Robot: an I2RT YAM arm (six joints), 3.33 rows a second.
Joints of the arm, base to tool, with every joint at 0 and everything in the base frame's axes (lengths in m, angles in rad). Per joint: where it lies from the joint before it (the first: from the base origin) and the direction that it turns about. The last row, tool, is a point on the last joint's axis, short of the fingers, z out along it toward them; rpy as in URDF.
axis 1: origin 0 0 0.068 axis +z
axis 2: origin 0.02 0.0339 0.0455 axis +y
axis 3: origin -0.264 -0.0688 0 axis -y
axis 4: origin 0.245 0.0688 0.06 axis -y
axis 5: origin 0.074 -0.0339 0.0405 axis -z
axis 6: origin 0.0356 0 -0.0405 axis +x
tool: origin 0 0 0 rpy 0 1.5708 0
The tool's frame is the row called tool.
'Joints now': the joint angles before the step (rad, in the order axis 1, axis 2, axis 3, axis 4, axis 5, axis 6). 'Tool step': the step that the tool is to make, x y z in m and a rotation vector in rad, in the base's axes. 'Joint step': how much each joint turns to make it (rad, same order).
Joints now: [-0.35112, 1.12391, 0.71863, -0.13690, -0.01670, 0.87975]
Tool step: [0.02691, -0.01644, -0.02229, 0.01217, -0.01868, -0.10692]
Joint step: [-0.01300, 0.16245, 0.00389, 0.17060, 0.07160, 0.06340]
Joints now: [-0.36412, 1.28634, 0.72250, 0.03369, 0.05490, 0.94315]
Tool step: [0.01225, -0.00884, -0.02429, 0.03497, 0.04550, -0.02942]
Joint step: [-0.01255, 0.10943, 0.00002, 0.05304, 0.00576, 0.02265]
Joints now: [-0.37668, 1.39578, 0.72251, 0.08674, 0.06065, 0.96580]
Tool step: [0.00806, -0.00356, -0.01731, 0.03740, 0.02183, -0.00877]
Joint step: [-0.00230, 0.07478, 0.00002, 0.03924, -0.00985, 0.02570]
